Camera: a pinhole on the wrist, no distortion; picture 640 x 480 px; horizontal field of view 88.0 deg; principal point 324.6 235.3 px. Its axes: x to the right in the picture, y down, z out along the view. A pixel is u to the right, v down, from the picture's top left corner.
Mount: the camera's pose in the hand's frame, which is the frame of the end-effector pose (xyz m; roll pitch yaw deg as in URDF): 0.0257 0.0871 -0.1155 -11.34 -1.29 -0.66
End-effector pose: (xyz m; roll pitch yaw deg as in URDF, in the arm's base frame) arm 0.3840 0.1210 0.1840 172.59 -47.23 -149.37
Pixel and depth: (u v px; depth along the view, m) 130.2 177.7 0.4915
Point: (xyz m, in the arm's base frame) 0.2394 0.2110 -0.2614
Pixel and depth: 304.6 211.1 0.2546
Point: 0.2355 0.1910 0.1056
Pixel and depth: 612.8 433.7 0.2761
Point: 0.0143 0.2679 0.3171
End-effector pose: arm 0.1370 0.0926 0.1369 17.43 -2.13 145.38
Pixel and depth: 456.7 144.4 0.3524
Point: 0.0256 0.1916 0.4011
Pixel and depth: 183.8 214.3 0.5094
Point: 0.2950 -0.0597 0.5441
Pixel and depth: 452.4 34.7 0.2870
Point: 0.0871 0.2332 0.3263
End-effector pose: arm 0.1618 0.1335 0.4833 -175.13 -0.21 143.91
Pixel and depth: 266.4 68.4 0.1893
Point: 0.1858 0.1453 0.3929
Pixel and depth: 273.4 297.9 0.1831
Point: 0.2557 0.2532 0.4136
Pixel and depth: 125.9 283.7 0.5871
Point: 0.5813 0.1406 0.0237
